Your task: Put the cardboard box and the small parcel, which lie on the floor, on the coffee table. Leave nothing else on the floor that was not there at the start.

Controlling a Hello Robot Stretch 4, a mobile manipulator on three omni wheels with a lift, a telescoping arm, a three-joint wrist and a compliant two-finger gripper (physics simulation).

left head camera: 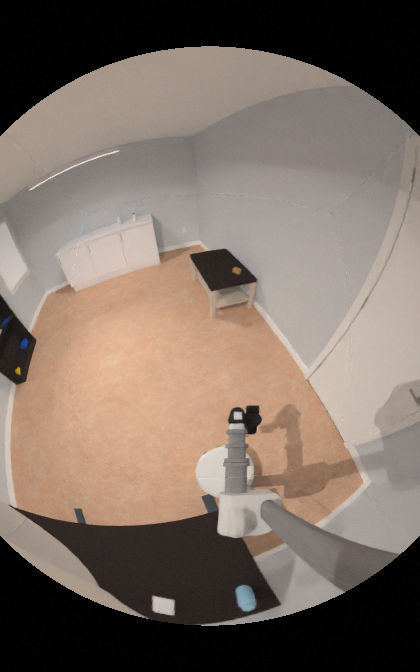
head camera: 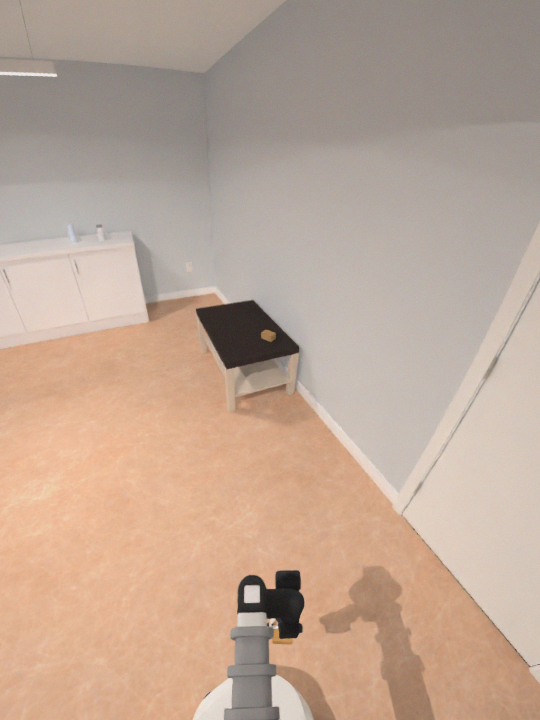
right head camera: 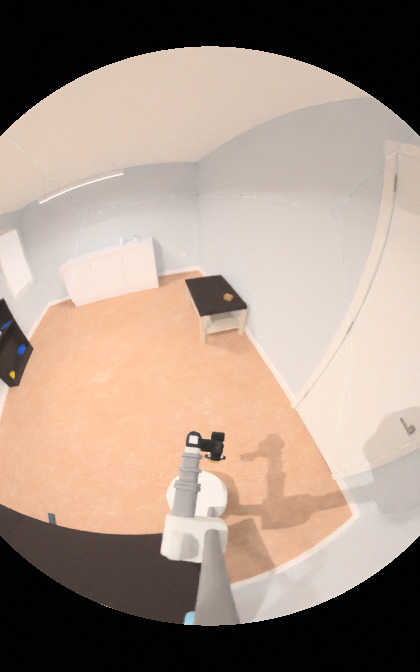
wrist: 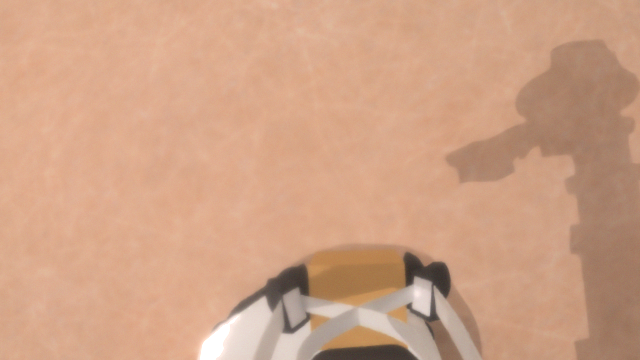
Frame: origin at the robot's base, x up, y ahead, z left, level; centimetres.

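Seen in the pictures: gripper, fingertip midpoint: (wrist: 355, 279).
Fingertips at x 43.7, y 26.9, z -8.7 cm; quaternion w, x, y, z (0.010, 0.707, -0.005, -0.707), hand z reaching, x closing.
A point is followed by its place in that frame.
My gripper (head camera: 283, 631) @[x 43.7, y 26.9, z -8.7 cm] (right head camera: 215, 457) (wrist: 355, 279) @[x 43.7, y 26.9, z -8.7 cm] is shut on an orange-brown box (head camera: 282, 641) @[x 47.3, y 23.8, z -8.4 cm] (wrist: 356, 265) @[x 47.7, y 28.7, z -8.9 cm], held between the fingertips above the floor. The arm and wrist hide most of it in the head views. The black-topped coffee table (head camera: 229, 325) @[x 42.2, y 215.5, z 19.7 cm] (left head camera: 212, 265) (right head camera: 206, 292) stands against the right wall, well ahead of the gripper. A small brown block (head camera: 267, 335) @[x 46.5, y 192.9, z -9.9 cm] (left head camera: 236, 270) (right head camera: 228, 297) lies on its top, near the wall side and the near end. I cannot tell from size which of the two is the cardboard box and which the parcel.
A white door (head camera: 494, 494) @[x 55.6, y 59.5, z -92.6 cm] is at the right. A white cabinet (head camera: 46, 290) @[x 52.0, y 267.1, z 200.8 cm] (left head camera: 107, 255) with two bottles stands at the far wall. A dark shelf unit (left head camera: 25, 365) stands at the left. A dark desk (left head camera: 150, 560) (right head camera: 100, 560) is close behind the robot's base.
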